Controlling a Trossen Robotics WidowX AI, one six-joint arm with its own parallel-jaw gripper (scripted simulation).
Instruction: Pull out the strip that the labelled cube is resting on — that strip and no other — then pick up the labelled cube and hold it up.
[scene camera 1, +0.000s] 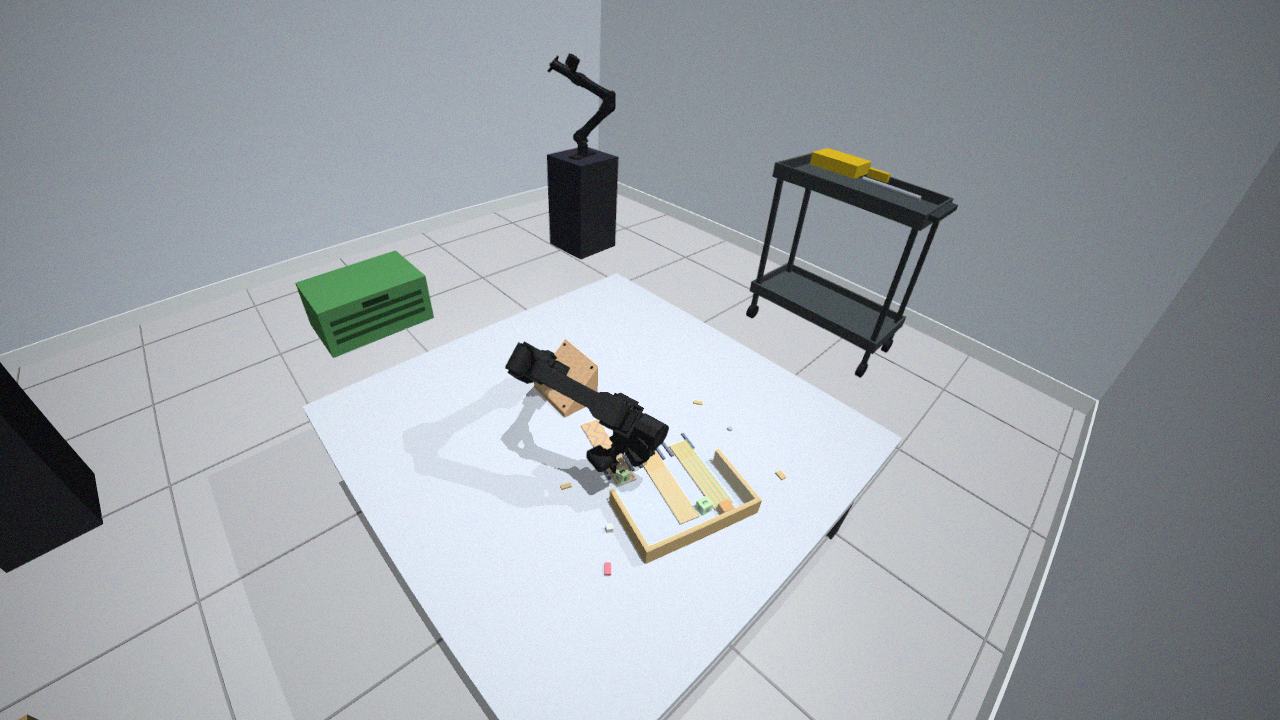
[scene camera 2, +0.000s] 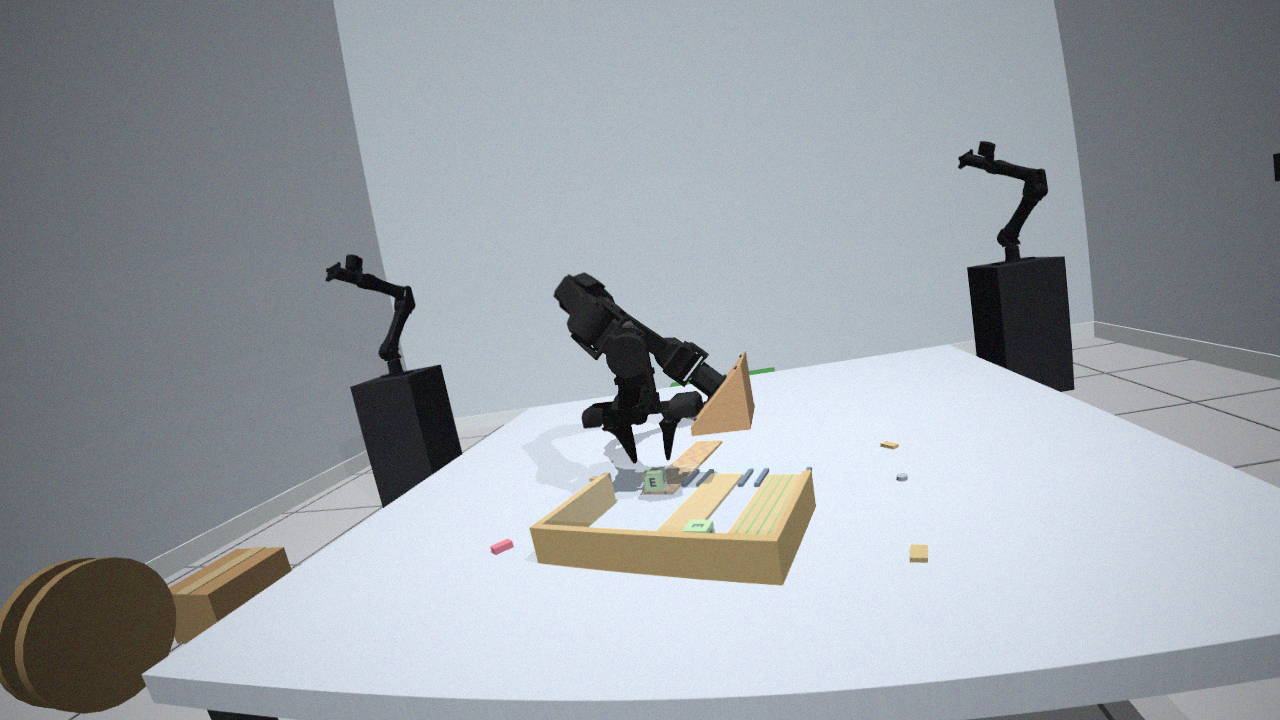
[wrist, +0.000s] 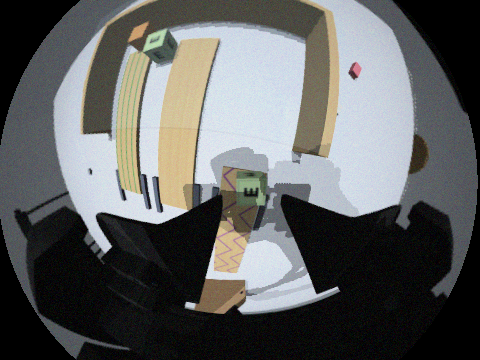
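Note:
The gripper (scene camera 1: 622, 467) is visible in scene camera 1. Scene camera 2 likewise shows the gripper (scene camera 2: 651, 461). Wrist view: the gripper (wrist: 252, 199) and a labelled cube (wrist: 250, 186).

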